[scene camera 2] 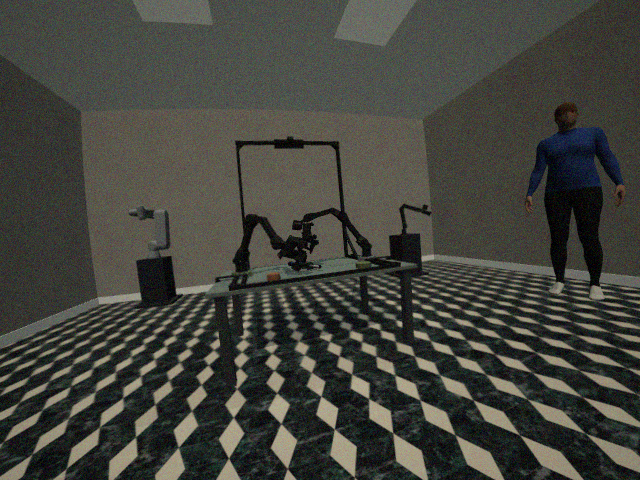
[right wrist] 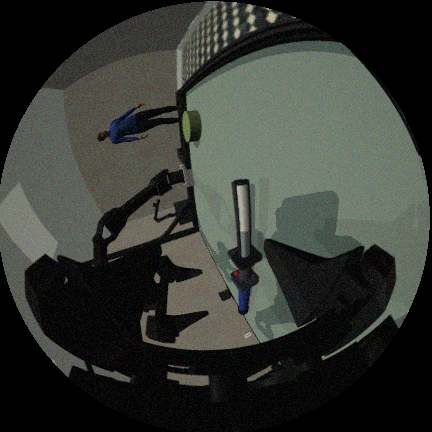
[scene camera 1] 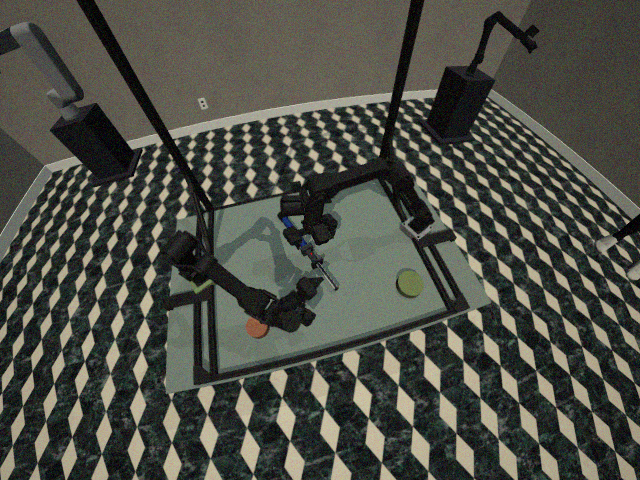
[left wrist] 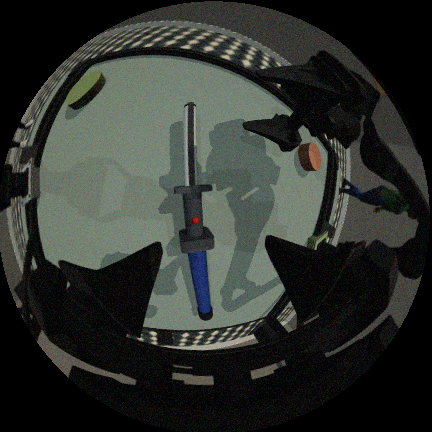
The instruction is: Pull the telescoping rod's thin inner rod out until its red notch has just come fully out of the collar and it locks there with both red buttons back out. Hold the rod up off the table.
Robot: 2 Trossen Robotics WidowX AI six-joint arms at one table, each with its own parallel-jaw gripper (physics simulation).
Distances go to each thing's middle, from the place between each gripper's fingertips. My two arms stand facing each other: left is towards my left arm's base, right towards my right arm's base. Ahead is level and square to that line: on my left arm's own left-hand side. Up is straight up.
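Telescoping rod (left wrist: 195, 239): my right gripper is 10 mm to the left of it, 190 mm past it and 70 mm above it. Counted from my right hand, the thin grey inner rod (right wrist: 240, 187) is 70 mm below and 180 mm behind; the green disc (left wrist: 86, 88) is 70 mm ahead, 340 mm to the left and 80 mm below.
Thin grey inner rod: my left hand is 9 cm above it, 3 cm past it and 1 cm to the left of it. Offsets from my left hand: telescoping rod 1 cm to the right, 4 cm behind, 9 cm below; green disc 34 cm to the left, 21 cm ahead, 10 cm below.
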